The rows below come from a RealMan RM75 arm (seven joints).
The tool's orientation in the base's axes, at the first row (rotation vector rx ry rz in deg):
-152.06, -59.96, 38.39
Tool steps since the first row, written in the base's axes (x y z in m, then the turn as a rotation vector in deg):
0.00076, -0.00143, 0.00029, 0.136, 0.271, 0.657
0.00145, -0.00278, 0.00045, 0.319, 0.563, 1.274
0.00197, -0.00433, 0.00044, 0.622, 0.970, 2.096
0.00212, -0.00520, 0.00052, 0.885, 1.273, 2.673
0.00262, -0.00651, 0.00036, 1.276, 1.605, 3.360
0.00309, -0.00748, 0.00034, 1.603, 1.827, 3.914
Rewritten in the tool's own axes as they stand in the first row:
-0.00059, 0.00139, -0.00066, 0.054, -0.347, -0.633
-0.00113, 0.00272, -0.00117, 0.166, -0.667, -1.253
-0.00186, 0.00415, -0.00146, 0.366, -1.072, -2.107
-0.00238, 0.00484, -0.00163, 0.551, -1.339, -2.730
-0.00291, 0.00615, -0.00177, 0.801, -1.590, -3.511
-0.00327, 0.00714, -0.00201, 0.979, -1.752, -4.147

